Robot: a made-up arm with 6 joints.
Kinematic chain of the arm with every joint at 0, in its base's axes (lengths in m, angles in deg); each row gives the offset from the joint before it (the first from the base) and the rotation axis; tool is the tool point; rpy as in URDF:
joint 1: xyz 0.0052 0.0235 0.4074 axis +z
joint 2: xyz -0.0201 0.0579 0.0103 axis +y
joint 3: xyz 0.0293 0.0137 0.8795 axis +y
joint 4: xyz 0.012 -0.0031 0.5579 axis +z
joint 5: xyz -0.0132 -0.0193 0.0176 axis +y
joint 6: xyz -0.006 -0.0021 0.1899 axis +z
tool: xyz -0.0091 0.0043 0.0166 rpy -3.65 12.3 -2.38
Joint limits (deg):
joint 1: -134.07..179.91
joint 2: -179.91..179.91
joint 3: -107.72..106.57
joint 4: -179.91..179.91
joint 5: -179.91..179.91
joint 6: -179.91..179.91
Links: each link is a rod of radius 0.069 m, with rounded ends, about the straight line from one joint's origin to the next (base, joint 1, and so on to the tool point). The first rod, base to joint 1, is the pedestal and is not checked.
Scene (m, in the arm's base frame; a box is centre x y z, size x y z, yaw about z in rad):
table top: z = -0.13
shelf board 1: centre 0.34 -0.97 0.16 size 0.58 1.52 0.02 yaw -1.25
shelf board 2: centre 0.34 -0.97 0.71 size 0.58 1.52 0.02 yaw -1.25
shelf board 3: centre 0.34 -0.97 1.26 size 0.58 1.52 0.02 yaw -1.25
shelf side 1: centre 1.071 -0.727 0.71 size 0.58 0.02 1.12 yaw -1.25
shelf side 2: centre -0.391 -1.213 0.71 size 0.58 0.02 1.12 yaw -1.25
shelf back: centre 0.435 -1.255 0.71 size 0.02 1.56 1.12 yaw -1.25
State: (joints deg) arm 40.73 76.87 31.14 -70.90 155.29 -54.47
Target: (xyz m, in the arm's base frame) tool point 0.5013 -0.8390 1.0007
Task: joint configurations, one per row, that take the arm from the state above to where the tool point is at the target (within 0.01 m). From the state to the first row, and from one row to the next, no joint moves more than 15 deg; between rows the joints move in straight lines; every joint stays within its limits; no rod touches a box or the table.
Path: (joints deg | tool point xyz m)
1: 26.14 66.24 43.71 -67.60 153.58 -54.42 | 1.0491 0.5190 0.5788
2: 11.56 55.62 56.28 -64.30 151.87 -54.37 | 1.0625 0.2209 0.7039
3: -3.03 44.99 68.85 -60.99 150.16 -54.32 | 0.9716 -0.0490 0.8127
4: -17.61 34.36 81.43 -57.69 148.45 -54.27 | 0.7981 -0.2528 0.9007
5: -32.20 23.74 94.00 -54.39 146.74 -54.22 | 0.5767 -0.3658 0.9642
6: -46.78 13.11 106.57 -51.09 145.03 -54.17 | 0.3486 -0.3792 1.0007
7: -49.73 20.44 92.23 -55.76 146.24 -54.16 | 0.4153 -0.5029 1.0159
8: -52.67 27.77 77.89 -60.42 147.45 -54.16 | 0.4630 -0.6231 1.0212
9: -55.61 35.10 63.55 -65.09 148.66 -54.16 | 0.4914 -0.7362 1.0162
10: -58.55 42.43 49.21 -69.76 149.86 -54.15 | 0.5013 -0.8390 1.0008

